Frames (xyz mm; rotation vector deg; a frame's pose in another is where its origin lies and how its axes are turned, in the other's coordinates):
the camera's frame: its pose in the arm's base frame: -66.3 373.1 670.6 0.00 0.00 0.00
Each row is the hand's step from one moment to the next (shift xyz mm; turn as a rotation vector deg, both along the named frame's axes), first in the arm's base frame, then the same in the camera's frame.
Working: the arm's base frame: its pose in the camera's frame: 66.3 -373.1 -670.6 0.00 0.00 0.00

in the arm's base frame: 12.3 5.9 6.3 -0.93 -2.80 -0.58
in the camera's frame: 12.3 5.9 6.3 -0.93 -2.80 -0.58
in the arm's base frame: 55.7 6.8 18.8 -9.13 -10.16 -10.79
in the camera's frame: 55.7 6.8 18.8 -9.13 -10.16 -10.79
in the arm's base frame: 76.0 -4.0 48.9 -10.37 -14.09 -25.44
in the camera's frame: 76.0 -4.0 48.9 -10.37 -14.09 -25.44
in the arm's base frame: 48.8 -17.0 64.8 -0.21 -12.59 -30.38
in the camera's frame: 48.8 -17.0 64.8 -0.21 -12.59 -30.38
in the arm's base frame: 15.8 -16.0 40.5 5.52 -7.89 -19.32
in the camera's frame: 15.8 -16.0 40.5 5.52 -7.89 -19.32
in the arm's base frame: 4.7 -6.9 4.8 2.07 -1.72 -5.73
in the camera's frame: 4.7 -6.9 4.8 2.07 -1.72 -5.73
